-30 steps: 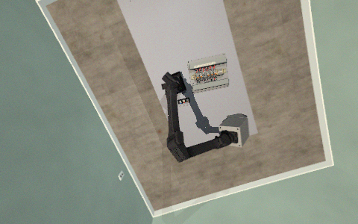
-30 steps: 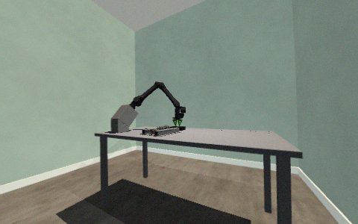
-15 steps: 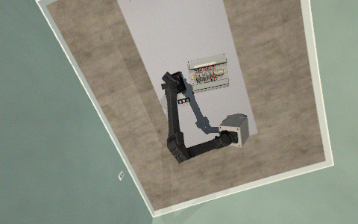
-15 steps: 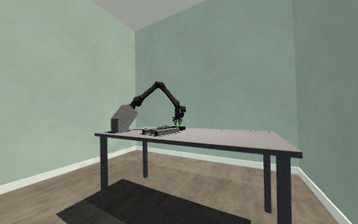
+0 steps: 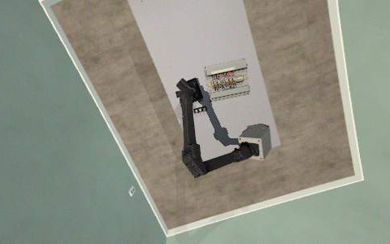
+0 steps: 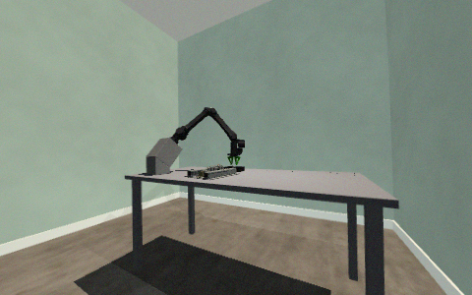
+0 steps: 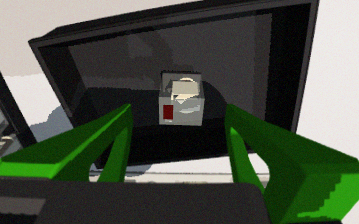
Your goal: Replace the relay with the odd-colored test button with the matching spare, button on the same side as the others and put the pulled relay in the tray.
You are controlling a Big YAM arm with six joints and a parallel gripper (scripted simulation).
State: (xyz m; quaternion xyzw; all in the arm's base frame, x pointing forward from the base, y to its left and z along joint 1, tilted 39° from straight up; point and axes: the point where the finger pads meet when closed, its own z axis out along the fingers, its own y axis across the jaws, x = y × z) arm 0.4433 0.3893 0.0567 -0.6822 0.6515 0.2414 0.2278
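Right now the black tray is 40 mm below my hand. From my hand the other things lie so: dark stand (160 mm behind, 50 mm below, 40 mm to the right).
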